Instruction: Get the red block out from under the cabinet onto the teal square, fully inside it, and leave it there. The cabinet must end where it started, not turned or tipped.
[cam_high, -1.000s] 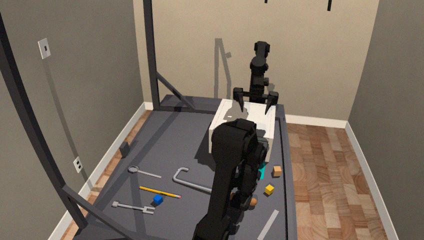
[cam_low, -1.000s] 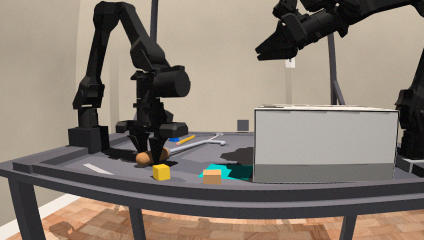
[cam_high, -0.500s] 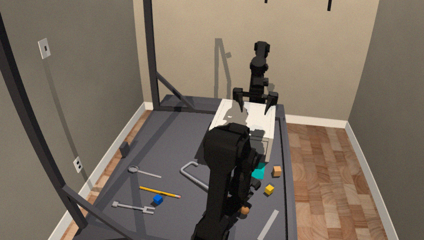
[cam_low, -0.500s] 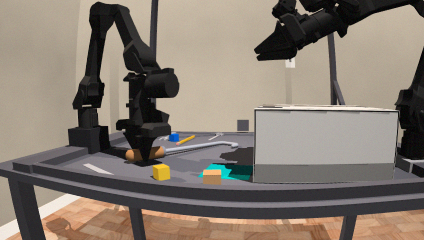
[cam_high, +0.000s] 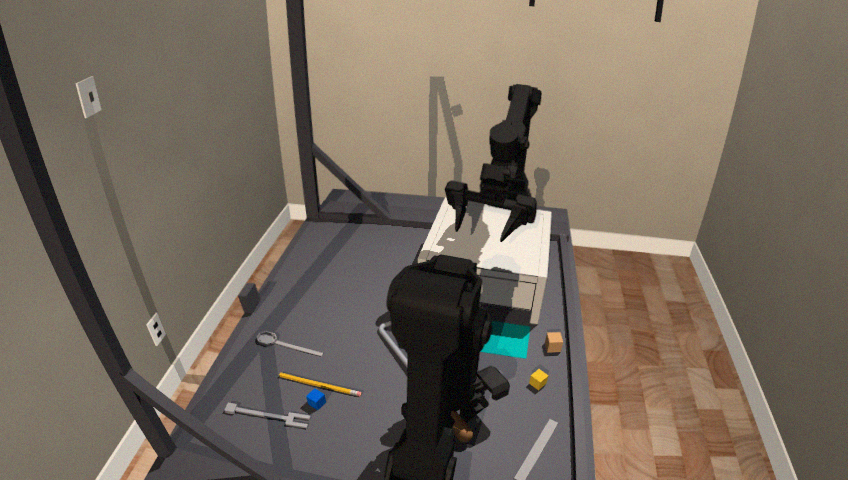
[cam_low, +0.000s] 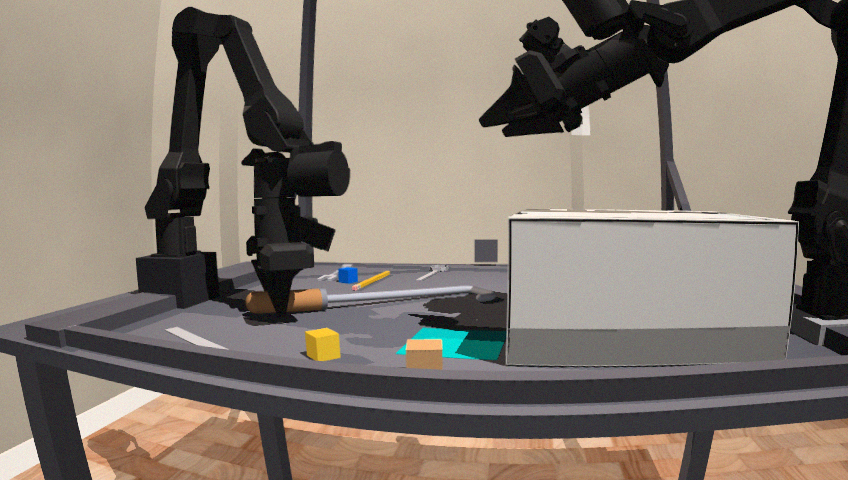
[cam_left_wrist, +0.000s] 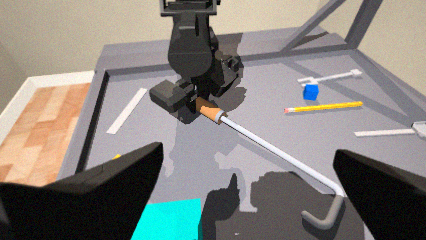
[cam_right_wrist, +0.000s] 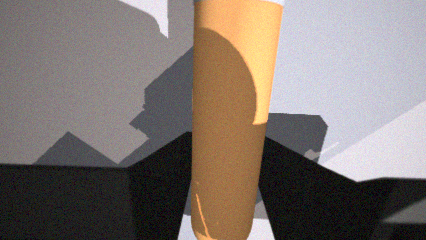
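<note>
The teal square is 26 cm to the left of my right hand, 5 cm ahead of it and 4 cm below it. From my right hand the other things lie so: orange-handled tool (12 cm to the left, 7 cm behind, 2 cm below); blue block (26 cm behind, 2 cm to the right, 2 cm below); yellow block (15 cm to the left, 14 cm ahead, 2 cm below).
</note>
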